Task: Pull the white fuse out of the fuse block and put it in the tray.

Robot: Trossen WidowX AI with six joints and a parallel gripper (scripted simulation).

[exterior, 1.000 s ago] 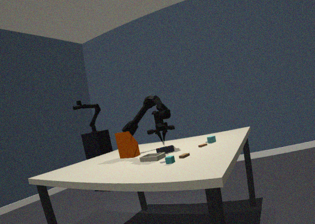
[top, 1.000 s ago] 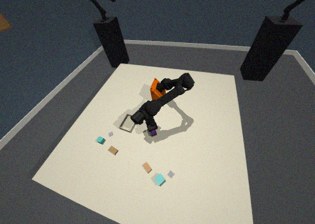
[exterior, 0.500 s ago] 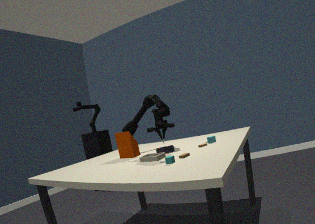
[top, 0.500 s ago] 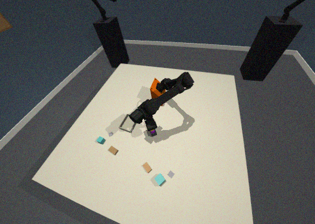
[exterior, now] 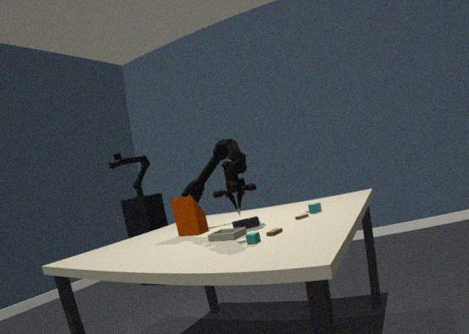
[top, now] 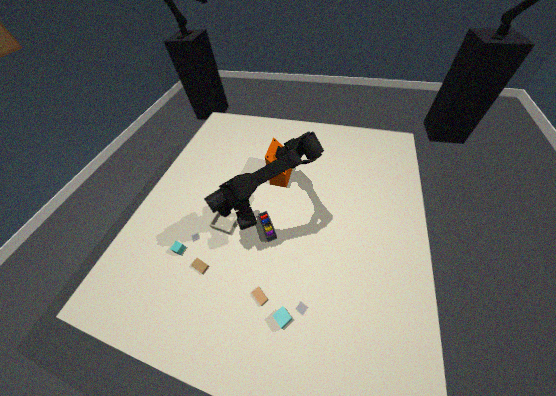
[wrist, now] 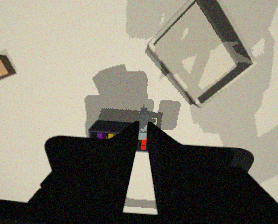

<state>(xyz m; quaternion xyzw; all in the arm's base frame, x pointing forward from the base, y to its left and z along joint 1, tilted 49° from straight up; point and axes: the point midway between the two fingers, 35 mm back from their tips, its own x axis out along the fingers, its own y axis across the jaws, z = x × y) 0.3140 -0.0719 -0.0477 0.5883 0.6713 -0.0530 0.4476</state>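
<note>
The tray is 2 cm behind my gripper tip, 11 cm to the right of it and 10 cm below it. Round my gripper tip: white fuse (1 cm below).
</note>
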